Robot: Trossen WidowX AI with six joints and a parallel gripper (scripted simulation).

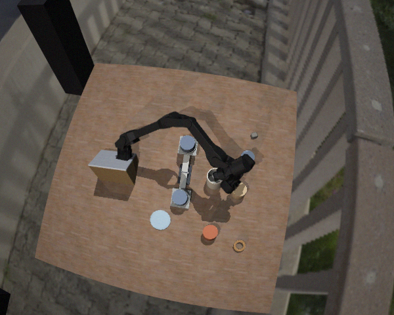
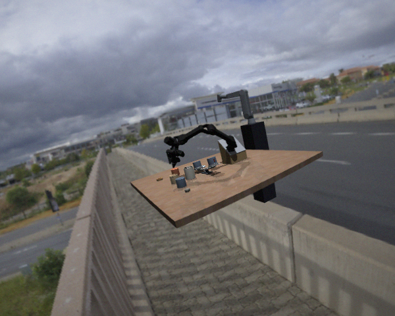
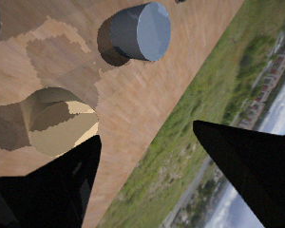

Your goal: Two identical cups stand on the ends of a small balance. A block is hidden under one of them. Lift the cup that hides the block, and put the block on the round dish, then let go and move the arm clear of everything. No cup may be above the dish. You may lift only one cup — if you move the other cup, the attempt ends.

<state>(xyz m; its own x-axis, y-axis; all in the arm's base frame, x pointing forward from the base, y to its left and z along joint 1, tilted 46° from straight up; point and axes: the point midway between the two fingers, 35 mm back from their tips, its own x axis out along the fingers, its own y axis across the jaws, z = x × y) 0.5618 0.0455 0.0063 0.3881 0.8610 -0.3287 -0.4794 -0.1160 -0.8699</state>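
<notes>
My gripper tip is 270 mm past the pale green block, 150 mm to the left of it and 110 mm above it. Also, from my gripper tip: cream cup (140 mm behind, 110 mm below, 20 mm to the right); then tan cylinder (110 mm below, 60 mm to the right, 10 mm ahead); then small grey cube (280 mm to the left, 140 mm below, 10 mm ahead).
</notes>
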